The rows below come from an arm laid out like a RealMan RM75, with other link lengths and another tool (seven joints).
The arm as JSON. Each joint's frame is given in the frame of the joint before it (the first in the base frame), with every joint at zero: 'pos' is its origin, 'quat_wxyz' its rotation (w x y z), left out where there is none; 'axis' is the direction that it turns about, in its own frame. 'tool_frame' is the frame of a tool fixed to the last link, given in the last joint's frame.
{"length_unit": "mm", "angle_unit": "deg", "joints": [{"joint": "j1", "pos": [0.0, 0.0, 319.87], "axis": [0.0, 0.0, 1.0]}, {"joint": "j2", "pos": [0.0, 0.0, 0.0], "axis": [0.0, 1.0, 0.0]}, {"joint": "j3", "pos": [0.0, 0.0, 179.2], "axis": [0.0, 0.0, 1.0]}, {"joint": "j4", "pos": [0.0, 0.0, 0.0], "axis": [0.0, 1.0, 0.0]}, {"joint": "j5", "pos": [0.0, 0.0, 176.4], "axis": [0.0, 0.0, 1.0]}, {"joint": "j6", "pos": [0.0, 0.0, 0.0], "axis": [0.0, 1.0, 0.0]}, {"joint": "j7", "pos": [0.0, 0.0, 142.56], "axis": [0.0, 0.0, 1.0]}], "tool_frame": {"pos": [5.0, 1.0, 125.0], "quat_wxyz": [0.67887, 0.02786, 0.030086, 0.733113]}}
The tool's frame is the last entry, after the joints.
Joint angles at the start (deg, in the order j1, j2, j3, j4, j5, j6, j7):
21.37, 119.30, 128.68, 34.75, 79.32, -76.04, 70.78
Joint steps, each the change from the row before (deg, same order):
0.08, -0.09, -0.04, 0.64, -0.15, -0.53, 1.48
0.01, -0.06, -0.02, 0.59, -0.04, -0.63, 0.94
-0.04, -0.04, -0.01, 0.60, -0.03, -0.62, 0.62
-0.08, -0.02, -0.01, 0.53, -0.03, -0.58, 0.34
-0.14, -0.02, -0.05, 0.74, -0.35, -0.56, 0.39
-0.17, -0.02, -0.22, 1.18, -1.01, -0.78, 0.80
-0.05, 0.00, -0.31, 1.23, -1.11, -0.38, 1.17
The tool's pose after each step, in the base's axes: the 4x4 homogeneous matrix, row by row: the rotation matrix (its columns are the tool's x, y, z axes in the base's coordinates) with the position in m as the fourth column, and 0 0 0 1 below. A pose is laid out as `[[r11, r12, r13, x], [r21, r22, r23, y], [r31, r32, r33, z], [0, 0, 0, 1]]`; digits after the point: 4 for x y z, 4 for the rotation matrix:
[[-0.6028, -0.7556, -0.2562, 0.1807], [-0.7611, 0.4481, 0.4690, 0.3211], [-0.2396, 0.4777, -0.8452, 0.0001], [0, 0, 0, 1]]
[[-0.6042, -0.7520, -0.2635, 0.1779], [-0.7629, 0.4505, 0.4638, 0.3207], [-0.2300, 0.4813, -0.8459, 0.0016], [0, 0, 0, 1]]
[[-0.6023, -0.7511, -0.2703, 0.1754], [-0.7663, 0.4492, 0.4592, 0.3203], [-0.2235, 0.4838, -0.8462, 0.0031], [0, 0, 0, 1]]
[[-0.5984, -0.7521, -0.2763, 0.1733], [-0.7707, 0.4460, 0.4551, 0.3195], [-0.2190, 0.4852, -0.8465, 0.0043], [0, 0, 0, 1]]
[[-0.5922, -0.7565, -0.2776, 0.1722], [-0.7762, 0.4430, 0.4486, 0.3183], [-0.2164, 0.4812, -0.8495, 0.0052], [0, 0, 0, 1]]
[[-0.5820, -0.7658, -0.2734, 0.1717], [-0.7855, 0.4425, 0.4327, 0.3151], [-0.2103, 0.4666, -0.8591, 0.0048], [0, 0, 0, 1]]
[[-0.5762, -0.7736, -0.2636, 0.1720], [-0.7909, 0.4464, 0.4185, 0.3131], [-0.2061, 0.4497, -0.8691, 0.0042], [0, 0, 0, 1]]

